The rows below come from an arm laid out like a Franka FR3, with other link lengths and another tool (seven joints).
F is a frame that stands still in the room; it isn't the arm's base.
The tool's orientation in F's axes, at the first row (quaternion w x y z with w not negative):
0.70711, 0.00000, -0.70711, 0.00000
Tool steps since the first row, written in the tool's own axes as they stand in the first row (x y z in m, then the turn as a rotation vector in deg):
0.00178, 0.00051, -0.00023, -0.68, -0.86, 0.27
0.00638, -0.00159, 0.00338, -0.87, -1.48, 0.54
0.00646, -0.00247, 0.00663, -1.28, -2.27, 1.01
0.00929, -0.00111, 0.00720, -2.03, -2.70, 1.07
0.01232, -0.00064, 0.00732, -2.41, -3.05, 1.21
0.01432, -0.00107, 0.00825, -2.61, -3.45, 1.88
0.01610, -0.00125, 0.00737, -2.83, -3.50, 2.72
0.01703, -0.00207, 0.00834, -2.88, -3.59, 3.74
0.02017, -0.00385, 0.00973, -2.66, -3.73, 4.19
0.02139, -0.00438, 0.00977, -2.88, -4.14, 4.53
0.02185, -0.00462, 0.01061, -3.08, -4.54, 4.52
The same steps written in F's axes. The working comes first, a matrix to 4 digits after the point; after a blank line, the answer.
The tool's axes in the first row as the columns of a matrix, in F's axes (used below as rounded here):
0.0000, 0.0000, -1.0000
0.0000, 1.0000, 0.0000
1.0000, 0.0000, 0.0000

0.00023, 0.00051, 0.00178, -0.27, -0.86, -0.68
-0.00338, -0.00159, 0.00638, -0.54, -1.48, -0.87
-0.00663, -0.00247, 0.00646, -1.01, -2.27, -1.28
-0.00720, -0.00111, 0.00929, -1.07, -2.70, -2.03
-0.00732, -0.00064, 0.01232, -1.21, -3.05, -2.41
-0.00825, -0.00107, 0.01432, -1.88, -3.45, -2.61
-0.00737, -0.00125, 0.01610, -2.72, -3.50, -2.83
-0.00834, -0.00207, 0.01703, -3.74, -3.59, -2.88
-0.00973, -0.00385, 0.02017, -4.19, -3.73, -2.66
-0.00977, -0.00438, 0.02139, -4.53, -4.14, -2.88
-0.01061, -0.00462, 0.02185, -4.52, -4.54, -3.08

